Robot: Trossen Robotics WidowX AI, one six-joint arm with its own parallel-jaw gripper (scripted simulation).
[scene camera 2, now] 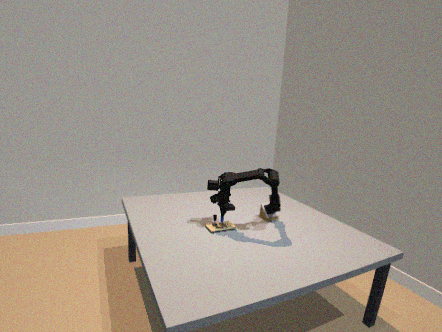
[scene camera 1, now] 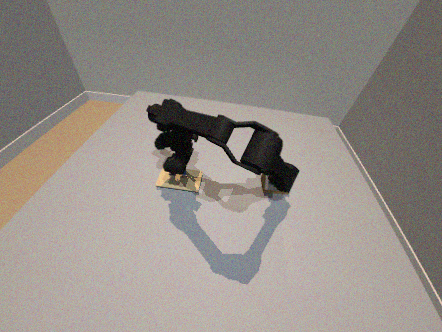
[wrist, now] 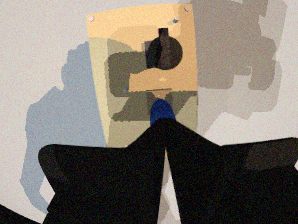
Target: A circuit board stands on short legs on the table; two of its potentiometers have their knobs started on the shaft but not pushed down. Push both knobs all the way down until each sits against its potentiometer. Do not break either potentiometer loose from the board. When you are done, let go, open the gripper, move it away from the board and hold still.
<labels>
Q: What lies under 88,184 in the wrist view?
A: My gripper.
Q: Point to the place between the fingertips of my gripper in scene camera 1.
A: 183,166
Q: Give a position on a black knob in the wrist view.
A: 164,52
</labels>
